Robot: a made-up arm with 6 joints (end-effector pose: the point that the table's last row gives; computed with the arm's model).
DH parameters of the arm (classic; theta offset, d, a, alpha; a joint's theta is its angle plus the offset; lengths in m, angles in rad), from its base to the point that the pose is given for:
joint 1: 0 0.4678 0 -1.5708
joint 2: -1.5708 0 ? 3.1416
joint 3: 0 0 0 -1.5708
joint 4: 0 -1.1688 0 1.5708
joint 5: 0 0.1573 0 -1.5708
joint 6: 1.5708 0 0 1.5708
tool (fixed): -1.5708 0 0 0
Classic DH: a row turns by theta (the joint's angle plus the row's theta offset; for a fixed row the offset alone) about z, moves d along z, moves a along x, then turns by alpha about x.
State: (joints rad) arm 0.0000 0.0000 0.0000 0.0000 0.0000 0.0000
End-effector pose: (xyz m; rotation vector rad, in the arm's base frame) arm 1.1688 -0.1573 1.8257 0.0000 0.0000 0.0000
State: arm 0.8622 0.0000 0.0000 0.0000 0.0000 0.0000
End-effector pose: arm 0.8800 0.7851 1.8257 0.0000 0.0000 0.8622
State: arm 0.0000 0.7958 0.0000 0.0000 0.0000 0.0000
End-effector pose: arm 1.7879 -0.1573 0.5829 0.0000 0.7958 0.0000
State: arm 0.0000 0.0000 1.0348 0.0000 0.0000 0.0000
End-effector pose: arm 0.5969 -0.1573 2.8306 0.0000 -1.0348 0.0000
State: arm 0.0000 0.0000 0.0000 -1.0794 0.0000 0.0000
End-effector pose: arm 1.1688 -0.0742 1.6870 1.0794 0.0000 0.0000
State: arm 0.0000 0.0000 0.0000 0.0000 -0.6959 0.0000
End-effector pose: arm 1.1688 -0.1573 1.8257 0.0000 0.6959 0.0000
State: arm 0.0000 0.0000 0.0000 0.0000 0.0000 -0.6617
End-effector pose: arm 1.1688 -0.1573 1.8257 0.6617 0.0000 0.0000
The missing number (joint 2, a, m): 1.3579
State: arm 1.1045 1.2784 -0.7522 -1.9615 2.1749 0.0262
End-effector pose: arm 0.2393 0.6087 -0.1236 -0.7365 -0.5300 -0.6795
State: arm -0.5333 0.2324 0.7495 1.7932 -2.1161 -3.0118
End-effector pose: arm 1.0965 -0.6070 2.5004 0.6422 -2.4173 -1.6016
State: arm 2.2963 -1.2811 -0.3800 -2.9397 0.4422 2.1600
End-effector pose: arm 0.2503 -0.5145 1.7525 0.9670 0.6812 2.1939
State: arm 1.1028 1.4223 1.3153 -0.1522 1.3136 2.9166
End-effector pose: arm 1.2677 2.1633 0.5202 -1.7057 -1.0909 -1.0136
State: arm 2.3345 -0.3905 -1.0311 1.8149 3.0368 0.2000
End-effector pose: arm -0.3812 0.3431 1.1473 -1.5815 0.1981 -1.1821
